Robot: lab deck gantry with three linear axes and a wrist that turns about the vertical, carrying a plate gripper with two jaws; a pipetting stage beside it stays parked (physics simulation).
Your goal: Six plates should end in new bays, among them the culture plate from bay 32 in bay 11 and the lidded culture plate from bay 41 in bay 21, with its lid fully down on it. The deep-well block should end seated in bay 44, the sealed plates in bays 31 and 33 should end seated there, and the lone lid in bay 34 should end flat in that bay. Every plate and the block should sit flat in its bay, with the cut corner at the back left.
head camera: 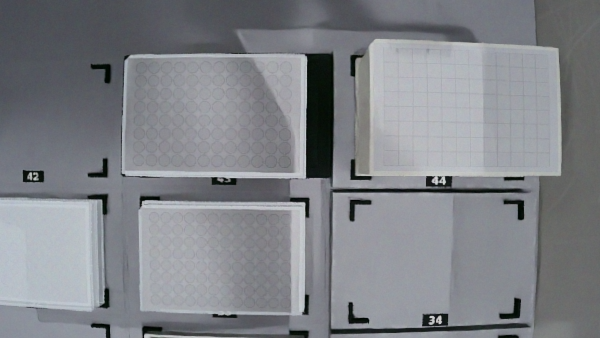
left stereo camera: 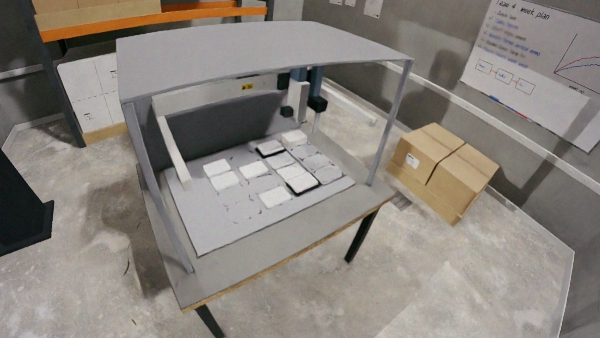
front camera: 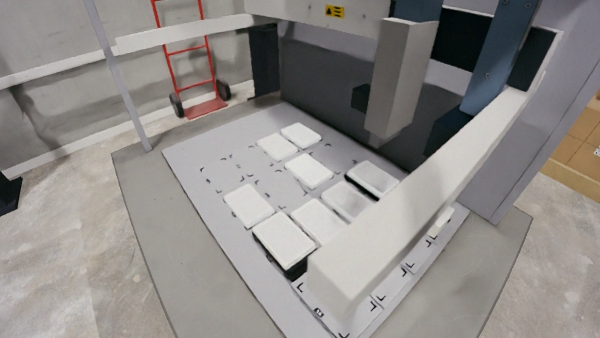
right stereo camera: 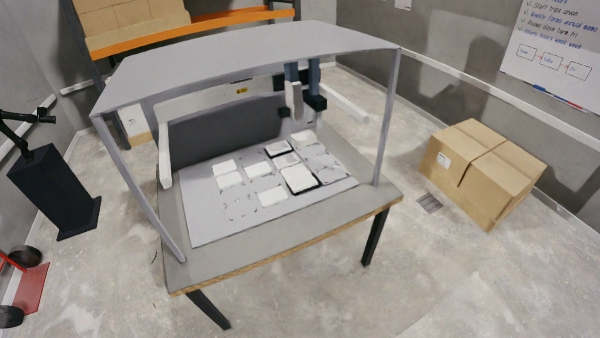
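Pixels of known places: gripper, fingertip midpoint: (left stereo camera: 308,127) (right stereo camera: 314,126); robot's base, link origin: (left stereo camera: 235,223) (front camera: 201,169) (right stereo camera: 230,220).
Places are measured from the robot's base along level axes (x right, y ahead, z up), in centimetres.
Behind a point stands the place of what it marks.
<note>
The deep-well block (front camera: 441,222) @(z 5.6, x -34.0, y 61.3 cm) (head camera: 465,110) @(z 5.6, x -36.2, y 55.3 cm) (left stereo camera: 294,138) @(z 5.7, x -34.0, y 53.7 cm) (right stereo camera: 304,139) @(z 5.1, x -33.3, y 54.6 cm) stands in bay 44. In the head view, bay 34 (head camera: 400,260) @(z 1.4, x -25.8, y 52.7 cm) shows bare, with no lid visible. A sealed plate (head camera: 220,260) @(z 1.4, x -25.7, y 39.3 cm) (left stereo camera: 280,160) @(z 1.4, x -25.0, y 38.9 cm) lies in bay 33, another (front camera: 277,146) @(z 1.4, x -25.2, y 7.5 cm) (left stereo camera: 223,181) @(z 1.4, x -24.7, y 5.4 cm) in bay 31. The culture plate (front camera: 308,170) @(z 1.7, x -25.0, y 23.7 cm) (head camera: 45,255) @(z 1.6, x -25.7, y 25.4 cm) lies in bay 32, the lidded plate (front camera: 300,135) @(z 1.7, x -35.3, y 7.6 cm) (left stereo camera: 216,167) @(z 1.6, x -35.9, y 6.2 cm) in bay 41. Bays 11 (front camera: 220,176) @(z 0.0, x -3.6, y 7.0 cm) and 21 hold no plate. My gripper (left stereo camera: 316,130) @(z 15.6, x -28.0, y 58.1 cm) hangs raised near bay 44; the beam hides its jaws in the front view, and their spacing is unclear.
Another plate (front camera: 248,205) @(z 1.4, x -3.9, y 23.8 cm) lies in bay 12, and one (front camera: 318,220) @(z 1.4, x -14.7, y 39.1 cm) in bay 23. Plates on black bases stand in bay 13 (front camera: 284,240) @(z 3.6, x -3.9, y 39.5 cm) and bay 43 (front camera: 372,178) @(z 3.7, x -35.2, y 39.6 cm) (head camera: 215,115) @(z 3.7, x -36.1, y 39.5 cm). The parked pipetting stage (front camera: 400,80) (left stereo camera: 298,100) hangs beside the gripper. A long white beam (front camera: 425,195) @(z 40.0, x -0.1, y 62.4 cm) crosses the right side.
</note>
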